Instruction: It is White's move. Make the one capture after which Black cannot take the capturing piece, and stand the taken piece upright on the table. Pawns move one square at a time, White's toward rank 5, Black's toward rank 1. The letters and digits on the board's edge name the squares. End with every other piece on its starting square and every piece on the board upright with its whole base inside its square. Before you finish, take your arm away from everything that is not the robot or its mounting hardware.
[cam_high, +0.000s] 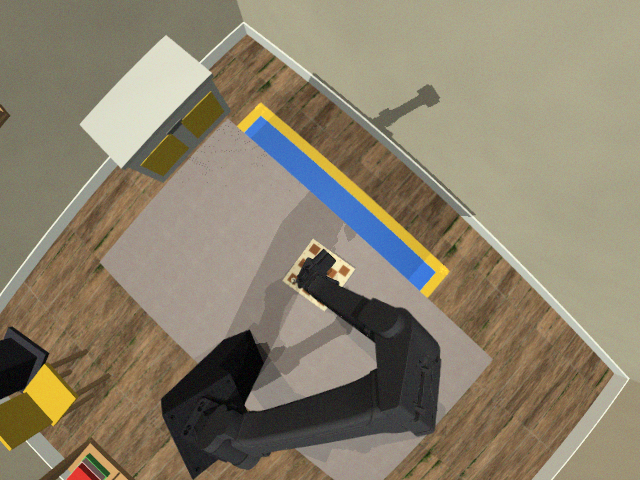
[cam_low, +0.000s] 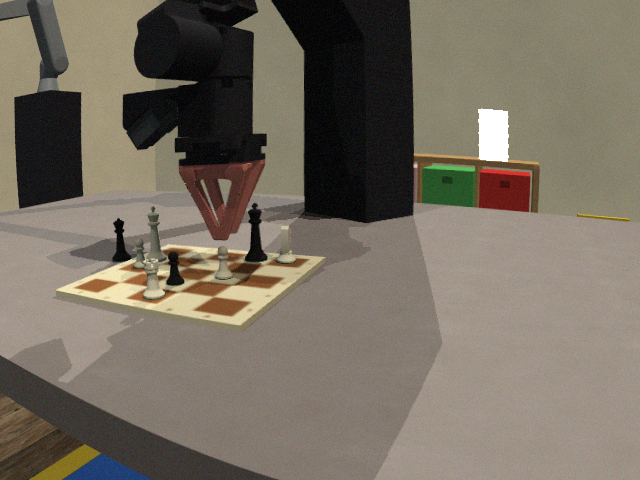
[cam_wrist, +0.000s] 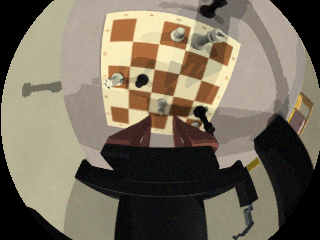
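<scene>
My gripper is now 4 cm to the left of the chessboard and 5 cm above it. Also, from my hand: black pawn: 3 cm ahead, 5 cm to the right, 4 cm below; white rook: 7 cm ahead, 5 cm to the right, 3 cm below; tall black piece: 7 cm behind, 1 cm to the left, 2 cm below.
</scene>
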